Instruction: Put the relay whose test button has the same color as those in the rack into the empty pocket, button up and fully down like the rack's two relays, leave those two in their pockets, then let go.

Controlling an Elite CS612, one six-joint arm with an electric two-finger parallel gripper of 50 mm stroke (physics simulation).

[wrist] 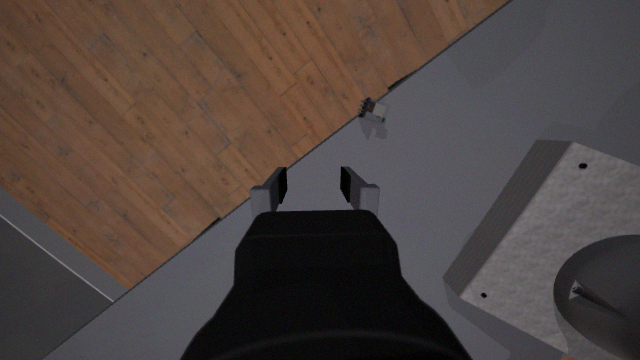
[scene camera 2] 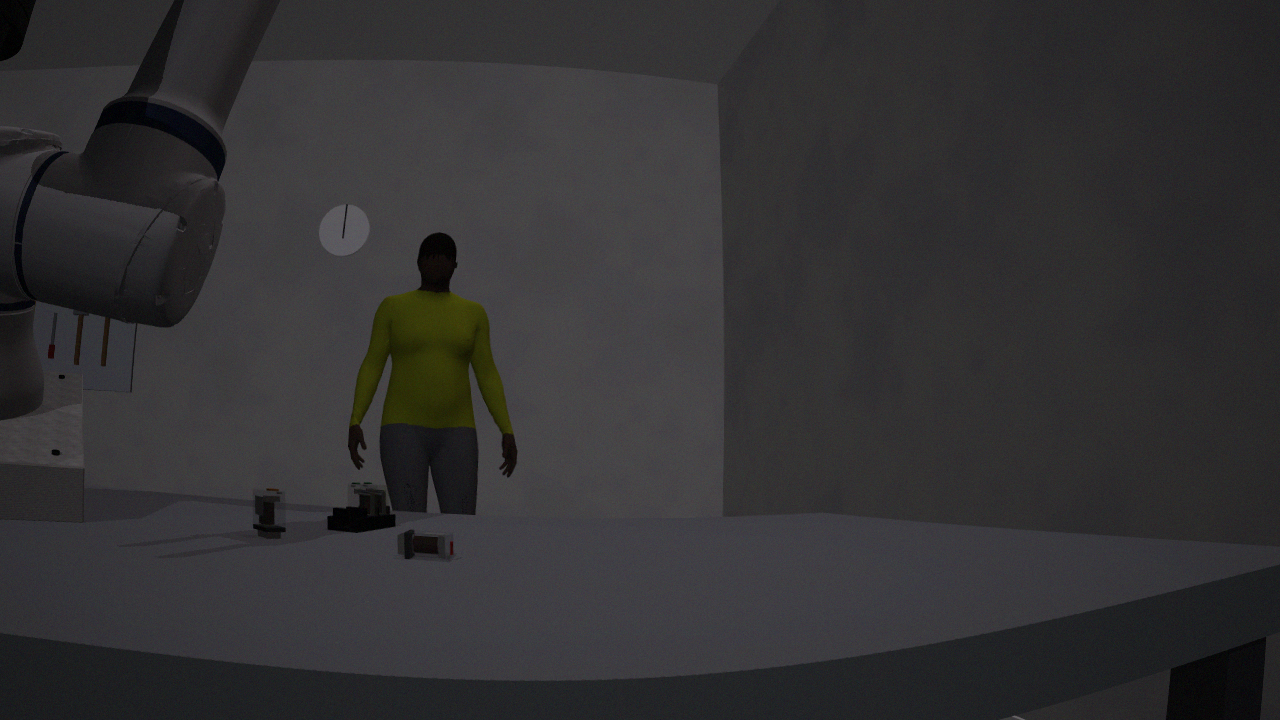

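Pixels of known places: gripper, between the fingertips: (wrist: pixel 313 178); arm's base, origin of its link: (wrist: pixel 628 292).
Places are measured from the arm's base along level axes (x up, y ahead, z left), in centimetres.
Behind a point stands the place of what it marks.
Note:
My gripper (wrist: pixel 313 178) @[x 2.7, y 22.6, z -47.6 cm] is open and empty, high above the table in the wrist view; it does not show in the scene view. In the wrist view a clear relay (wrist: pixel 374 111) @[x -9.1, y 11.1, z -46.6 cm] with a green button lies on its side near the table edge, ahead of the fingers and slightly right. In the scene view the black rack (scene camera 2: pixel 339 522) @[x -10.5, y 44.6, z 2.7 cm] holds clear relays (scene camera 2: pixel 368 499) @[x -8.0, y 47.7, z 4.5 cm] whose small button tops look greenish; its empty pocket is hard to make out. A relay (scene camera 2: pixel 268 514) @[x -9.0, y 38.8, z -10.7 cm] with an orange-red top stands left of the rack. Another relay (scene camera 2: pixel 426 544) @[x -10.0, y 52.7, z -18.7 cm] with a red button lies on its side in front.
The robot's pale base block (scene camera 2: pixel 40 490) @[x -8.5, y 16.6, z -11.8 cm] (wrist: pixel 530 235) @[x -5.3, y 4.6, z -14.3 cm] stands on the table (scene camera 2: pixel 626 608) @[x -11.2, y 62.1, z -38.4 cm] (wrist: pixel 415 165) @[x -11.2, y 10.6, z -34.4 cm], left in the scene view, right in the wrist view. The arm (scene camera 2: pixel 107 241) @[x 13.7, y 21.6, z -12.7 cm] hangs at the upper left. A person (scene camera 2: pixel 434 358) stands behind the table. Wooden floor (wrist: pixel 150 110) lies beyond the edge.

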